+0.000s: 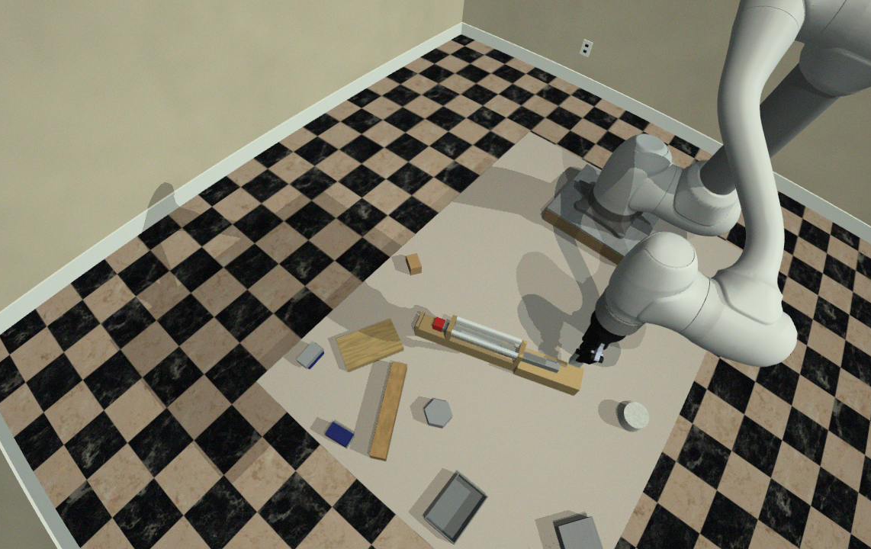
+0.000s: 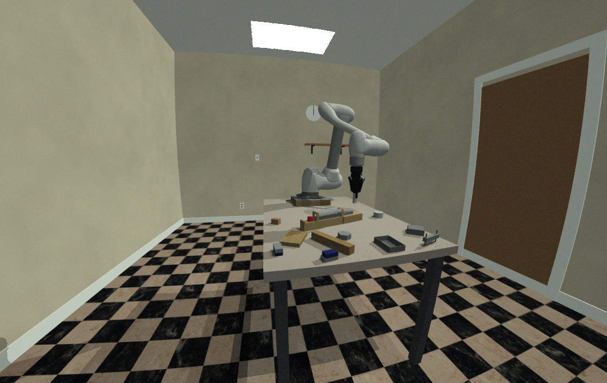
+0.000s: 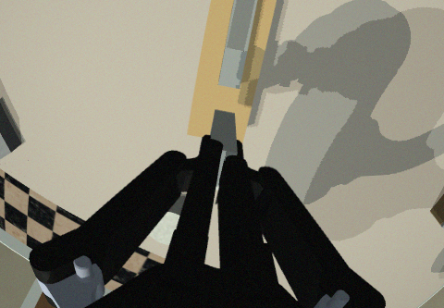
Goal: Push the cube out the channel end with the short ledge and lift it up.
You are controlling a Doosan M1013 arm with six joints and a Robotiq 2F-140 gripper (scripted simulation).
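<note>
My hand is 120 mm short of the red cube, 310 mm to the left of it and 90 mm above it. From my hand the other things lie so: pale round disc 40 mm behind, 200 mm to the left, 130 mm below; then grey block 280 mm ahead, 240 mm to the left, 130 mm below; then raised frame 80 mm ahead, 200 mm to the right, 90 mm below.
</note>
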